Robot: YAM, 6 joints.
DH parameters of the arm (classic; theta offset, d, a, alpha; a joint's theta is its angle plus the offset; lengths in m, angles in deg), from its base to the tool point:
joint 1: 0 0.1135 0.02 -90
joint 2: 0 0 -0.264 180
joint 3: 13.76 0 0.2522 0
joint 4: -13.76 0 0.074 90
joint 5: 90 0 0 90
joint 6: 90 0.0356 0 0
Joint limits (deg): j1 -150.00..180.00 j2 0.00..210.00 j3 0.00..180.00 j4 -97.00..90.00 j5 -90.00..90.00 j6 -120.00..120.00
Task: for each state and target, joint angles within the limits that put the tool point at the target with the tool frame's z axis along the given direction. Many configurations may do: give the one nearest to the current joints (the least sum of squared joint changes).
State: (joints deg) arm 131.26 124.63 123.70 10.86 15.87 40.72
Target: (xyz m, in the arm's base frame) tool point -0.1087 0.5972 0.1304 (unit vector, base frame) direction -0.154 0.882 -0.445
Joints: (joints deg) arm 100.34 155.60 131.94 -2.77 0.39 40.72
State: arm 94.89 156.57 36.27 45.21 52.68 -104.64
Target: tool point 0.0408 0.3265 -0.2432 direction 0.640 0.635 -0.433
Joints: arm 86.61 191.29 79.17 79.31 36.96 -104.64
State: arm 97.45 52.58 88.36 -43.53 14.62 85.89
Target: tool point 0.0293 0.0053 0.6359 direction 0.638 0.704 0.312
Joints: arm 108.43 56.99 123.75 -32.97 55.88 85.89
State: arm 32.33 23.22 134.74 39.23 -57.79 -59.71
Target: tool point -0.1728 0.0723 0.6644 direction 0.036 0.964 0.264
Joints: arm -12.31 59.92 142.01 40.74 -71.69 -59.71
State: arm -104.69 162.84 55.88 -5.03 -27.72 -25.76
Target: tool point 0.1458 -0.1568 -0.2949 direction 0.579 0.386 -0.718
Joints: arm -53.72 194.45 75.20 31.75 -44.05 -25.76
